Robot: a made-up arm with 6 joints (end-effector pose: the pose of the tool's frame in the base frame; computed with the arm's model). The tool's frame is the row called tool.
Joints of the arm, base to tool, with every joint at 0 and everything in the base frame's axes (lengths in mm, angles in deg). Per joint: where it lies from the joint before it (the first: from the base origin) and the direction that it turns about. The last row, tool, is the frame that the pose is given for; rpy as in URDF.
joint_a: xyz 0 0 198.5 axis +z
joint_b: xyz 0 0 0 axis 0 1 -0.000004
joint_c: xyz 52.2 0 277.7 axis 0 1 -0.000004
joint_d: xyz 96.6 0 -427 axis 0 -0.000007 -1
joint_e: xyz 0 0 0 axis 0 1 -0.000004
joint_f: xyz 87.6 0 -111.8 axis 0 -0.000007 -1
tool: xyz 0 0 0 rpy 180 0 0
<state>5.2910 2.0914 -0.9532 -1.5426 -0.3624 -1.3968</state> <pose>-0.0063 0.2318 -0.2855 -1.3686 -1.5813 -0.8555</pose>
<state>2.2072 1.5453 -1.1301 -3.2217 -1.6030 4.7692</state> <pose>-0.0717 0.1118 -0.1491 1.0785 0.3962 0.6644</pose>
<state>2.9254 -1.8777 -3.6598 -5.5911 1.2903 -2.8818</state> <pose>0.5985 -0.1858 -0.2560 1.2099 -1.3027 2.4089</pose>
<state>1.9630 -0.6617 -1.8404 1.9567 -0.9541 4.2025</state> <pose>0.0883 0.1303 0.8126 -1.3561 -0.4264 -1.3860</pose>
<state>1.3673 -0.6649 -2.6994 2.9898 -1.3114 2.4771</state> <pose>-0.0172 -0.1808 0.8183 -0.8659 -1.1239 -2.2405</pose>
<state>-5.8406 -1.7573 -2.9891 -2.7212 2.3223 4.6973</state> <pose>-0.5982 -0.3474 -0.0414 -2.2417 1.1547 -1.0204</pose>
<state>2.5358 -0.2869 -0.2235 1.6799 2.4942 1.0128</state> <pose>-0.2912 0.0357 0.1933 0.6678 0.4796 -1.3705</pose>
